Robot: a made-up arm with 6 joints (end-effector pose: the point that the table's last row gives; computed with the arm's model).
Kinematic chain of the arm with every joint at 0, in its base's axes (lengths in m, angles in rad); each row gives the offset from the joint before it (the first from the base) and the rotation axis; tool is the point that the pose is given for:
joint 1: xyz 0 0 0.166 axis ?
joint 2: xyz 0 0 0 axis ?
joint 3: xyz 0 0 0.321 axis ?
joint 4: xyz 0 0 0 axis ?
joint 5: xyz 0.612 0 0 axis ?
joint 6: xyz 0 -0.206 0 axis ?
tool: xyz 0 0 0
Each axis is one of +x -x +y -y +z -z.
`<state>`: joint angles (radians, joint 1 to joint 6).
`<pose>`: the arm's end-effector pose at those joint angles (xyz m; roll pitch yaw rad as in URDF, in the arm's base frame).
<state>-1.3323 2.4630 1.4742 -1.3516 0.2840 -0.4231</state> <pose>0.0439 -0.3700 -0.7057 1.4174 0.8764 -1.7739</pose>
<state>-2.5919 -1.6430 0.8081 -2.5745 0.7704 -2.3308</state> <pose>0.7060 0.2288 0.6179 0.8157 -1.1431 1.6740</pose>
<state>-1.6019 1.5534 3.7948 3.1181 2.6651 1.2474</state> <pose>0.2078 0.0567 0.6480 1.8782 0.4238 -1.5901</pose>
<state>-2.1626 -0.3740 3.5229 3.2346 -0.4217 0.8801</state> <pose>0.4915 0.3636 0.0592 -1.0558 1.1737 0.8805</pose>
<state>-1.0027 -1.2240 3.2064 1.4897 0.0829 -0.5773</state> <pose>-0.1620 0.2228 -0.3699 1.9452 1.2837 1.8431</pose>
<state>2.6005 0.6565 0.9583 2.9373 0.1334 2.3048</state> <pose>-0.7620 0.2226 0.6421 1.0347 -0.1711 2.6279</pose>
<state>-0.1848 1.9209 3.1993 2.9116 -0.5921 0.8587</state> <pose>0.4624 0.1176 0.6555 -1.0733 -1.2571 -2.9014</pose>
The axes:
joint 1: +z
joint 2: +y
joint 3: -y
joint 4: -x
joint 5: -y
joint 6: -x

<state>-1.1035 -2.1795 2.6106 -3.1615 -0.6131 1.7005</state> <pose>0.0885 0.2818 -0.6274 1.4435 0.8800 -1.1215</pose>
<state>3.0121 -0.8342 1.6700 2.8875 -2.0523 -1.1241</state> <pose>0.7283 -0.2959 0.7042 2.0035 1.3055 0.8857</pose>
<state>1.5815 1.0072 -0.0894 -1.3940 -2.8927 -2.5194</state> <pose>0.0323 0.3708 -0.2996 -1.6091 -1.0018 -2.0270</pose>
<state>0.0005 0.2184 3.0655 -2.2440 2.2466 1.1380</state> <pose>-0.4694 0.1282 0.8111 2.8987 -0.2879 -0.6890</pose>
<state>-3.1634 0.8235 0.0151 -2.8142 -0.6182 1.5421</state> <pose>-0.6143 -0.1817 -0.1042 1.3703 0.2119 -2.9716</pose>
